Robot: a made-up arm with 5 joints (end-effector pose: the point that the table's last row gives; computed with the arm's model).
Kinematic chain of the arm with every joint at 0, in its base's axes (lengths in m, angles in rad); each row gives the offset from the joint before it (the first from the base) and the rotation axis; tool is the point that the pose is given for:
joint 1: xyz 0 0 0.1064 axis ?
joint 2: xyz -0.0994 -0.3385 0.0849 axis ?
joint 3: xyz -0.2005 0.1 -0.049 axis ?
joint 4: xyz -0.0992 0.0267 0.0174 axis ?
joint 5: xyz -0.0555 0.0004 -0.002 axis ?
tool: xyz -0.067 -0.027 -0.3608
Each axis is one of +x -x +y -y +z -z.
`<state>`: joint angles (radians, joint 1 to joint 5).
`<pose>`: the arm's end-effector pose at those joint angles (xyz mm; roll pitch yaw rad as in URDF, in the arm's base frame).
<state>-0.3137 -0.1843 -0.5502 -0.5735 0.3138</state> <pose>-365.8 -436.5 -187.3 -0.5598 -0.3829 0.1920</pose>
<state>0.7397 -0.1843 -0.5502 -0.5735 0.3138</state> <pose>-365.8 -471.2 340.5 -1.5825 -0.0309 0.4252</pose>
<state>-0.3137 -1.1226 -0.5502 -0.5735 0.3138</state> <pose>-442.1 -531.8 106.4 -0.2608 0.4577 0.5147</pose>
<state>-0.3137 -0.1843 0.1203 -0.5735 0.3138</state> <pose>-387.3 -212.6 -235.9 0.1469 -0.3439 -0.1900</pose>
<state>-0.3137 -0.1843 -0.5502 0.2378 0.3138</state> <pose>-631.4 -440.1 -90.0 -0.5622 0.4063 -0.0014</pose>
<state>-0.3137 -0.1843 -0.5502 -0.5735 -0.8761</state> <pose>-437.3 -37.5 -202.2 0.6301 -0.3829 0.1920</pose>
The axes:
joint 1: -x
joint 2: -y
joint 3: +x
joint 4: +y
joint 5: -x

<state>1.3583 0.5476 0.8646 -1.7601 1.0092</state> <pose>-26.6 -316.2 421.4 -3.0770 -0.9694 2.6268</pose>
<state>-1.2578 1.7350 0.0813 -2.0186 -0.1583</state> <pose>-131.6 -210.4 -21.6 1.9567 0.2490 2.5709</pose>
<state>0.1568 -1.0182 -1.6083 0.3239 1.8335</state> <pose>-77.7 26.7 651.7 2.1761 0.8348 -0.7131</pose>
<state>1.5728 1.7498 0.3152 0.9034 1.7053</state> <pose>-43.5 -227.0 705.3 -3.0783 0.2475 0.8708</pose>
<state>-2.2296 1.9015 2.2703 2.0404 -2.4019</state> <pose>-245.9 260.7 -244.4 0.3539 -1.1572 2.9712</pose>
